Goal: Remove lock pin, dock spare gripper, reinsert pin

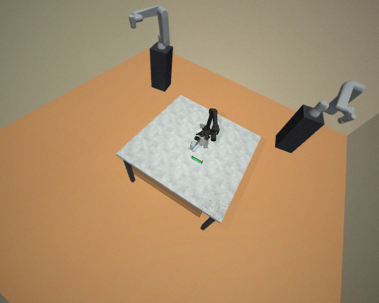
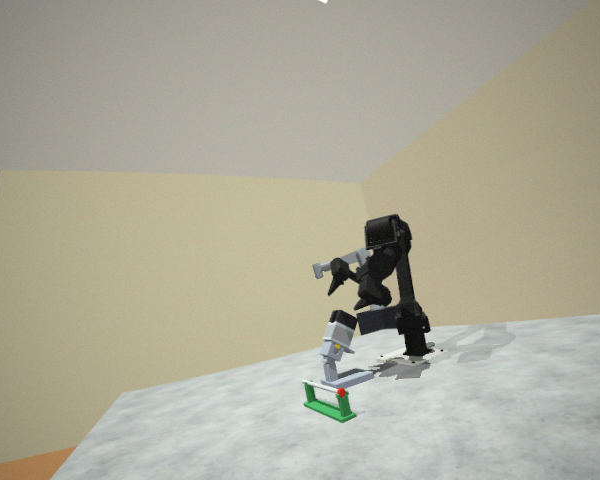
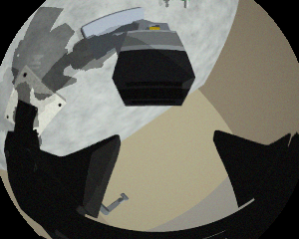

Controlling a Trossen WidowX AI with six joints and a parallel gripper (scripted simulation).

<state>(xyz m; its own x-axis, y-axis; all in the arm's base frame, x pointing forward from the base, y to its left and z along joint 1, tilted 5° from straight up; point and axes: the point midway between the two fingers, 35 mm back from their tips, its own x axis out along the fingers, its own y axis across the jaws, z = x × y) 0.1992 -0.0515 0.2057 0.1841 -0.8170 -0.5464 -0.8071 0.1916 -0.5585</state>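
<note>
Now: gripper tip 200 mm short of the green cradle, 100 mm to the right of it and 170 mm above it. Also, from my gripper tip: spare gripper 40 mm ahead, 10 mm to the left, 80 mm below; mount socket 60 mm ahead, 10 mm to the left, 150 mm below.
</note>
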